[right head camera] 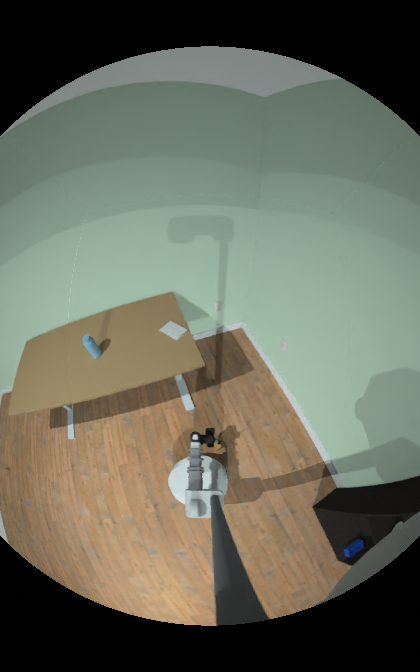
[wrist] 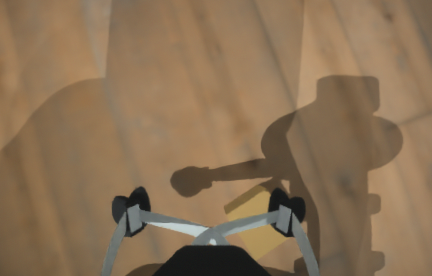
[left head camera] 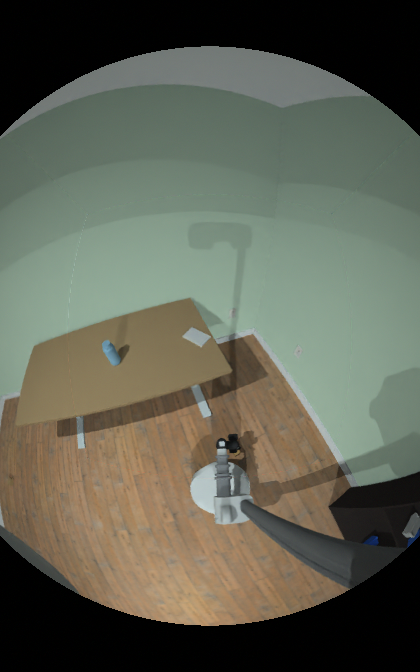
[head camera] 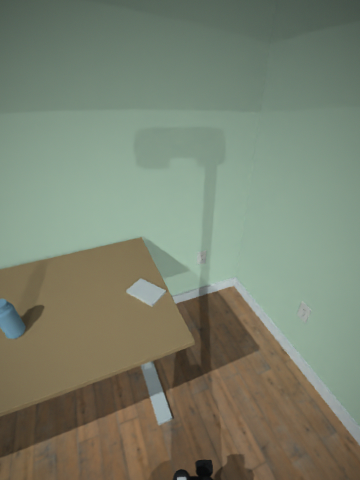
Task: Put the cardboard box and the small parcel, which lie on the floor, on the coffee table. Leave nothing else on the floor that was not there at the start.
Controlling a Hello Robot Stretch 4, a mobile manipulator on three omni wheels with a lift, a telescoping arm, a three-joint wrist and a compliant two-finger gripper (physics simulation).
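Frame: origin at the robot's base, x right, y back, z down, level; centimetres.
Seen in the pictures: gripper, between the fingertips: (wrist: 209, 203).
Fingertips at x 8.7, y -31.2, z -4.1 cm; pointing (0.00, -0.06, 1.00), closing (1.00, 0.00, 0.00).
Offsets run from my fingertips to a thing's top centre. "pt": to the spot under its first point. Level surfaces: height alone.
A small yellow-tan box-shaped parcel {dy +2.4, dx +5.4, dz +1.9 cm} (wrist: 260, 242) lies on the floor near the bottom of the wrist view, partly hidden by the right finger and its linkage. A bit of it (right head camera: 219, 446) shows beside the wrist in the right head view. My gripper (wrist: 209, 203) is open and empty, pointing down above the floor; the parcel is below and towards its right finger. No second box can be made out. A tan-topped table {dz -65.2 cm} (head camera: 90, 330) (left head camera: 150, 380) (right head camera: 130, 370) with pale legs stands by the wall; I cannot tell whether it is the coffee table.
A blue bottle {pt dy -36.5, dx -69.3, dz -75.0 cm} (head camera: 11, 320) (left head camera: 111, 353) (right head camera: 92, 346) and a flat white item {dy -58.6, dx -22.7, dz -66.1 cm} (head camera: 146, 292) (left head camera: 196, 336) (right head camera: 173, 330) are on the tan table. Dark furniture (left head camera: 350, 515) (right head camera: 335, 522) at lower right bears a blue object (right head camera: 353, 548). Walls meet in a corner beyond the table.
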